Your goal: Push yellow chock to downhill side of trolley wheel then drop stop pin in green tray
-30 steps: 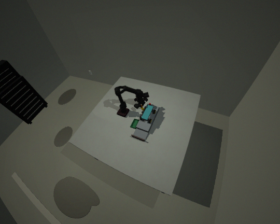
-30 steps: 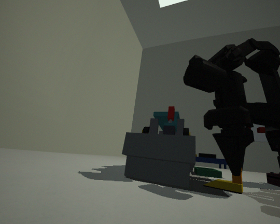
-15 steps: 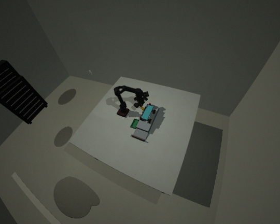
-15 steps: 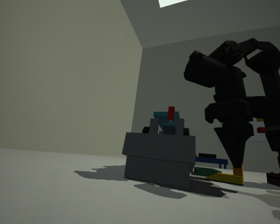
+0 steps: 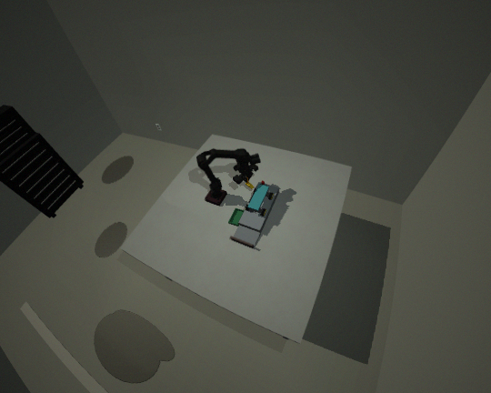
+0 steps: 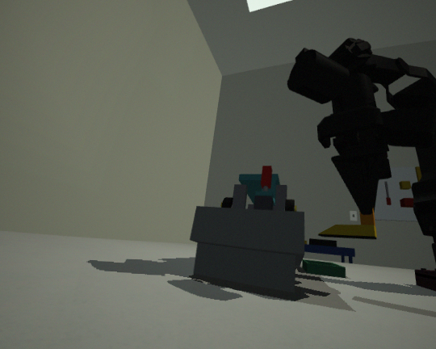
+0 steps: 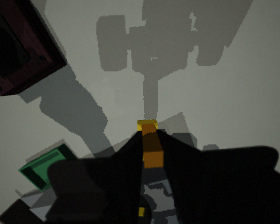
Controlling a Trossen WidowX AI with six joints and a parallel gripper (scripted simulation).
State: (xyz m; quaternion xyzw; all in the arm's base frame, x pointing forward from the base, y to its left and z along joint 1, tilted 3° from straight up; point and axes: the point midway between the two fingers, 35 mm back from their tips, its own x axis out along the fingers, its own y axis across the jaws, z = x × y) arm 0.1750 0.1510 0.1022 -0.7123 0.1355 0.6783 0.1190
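The red-headed stop pin is 13 cm ahead of my gripper tip, 4 cm above it and 1 cm to the right of it. Round my gripper tip: grey ramp block (15 cm ahead, 13 cm to the right, 5 cm below); then yellow chock (2 cm ahead, 1 cm to the right, 1 cm below); then teal trolley (15 cm ahead, 12 cm to the right, 2 cm above).
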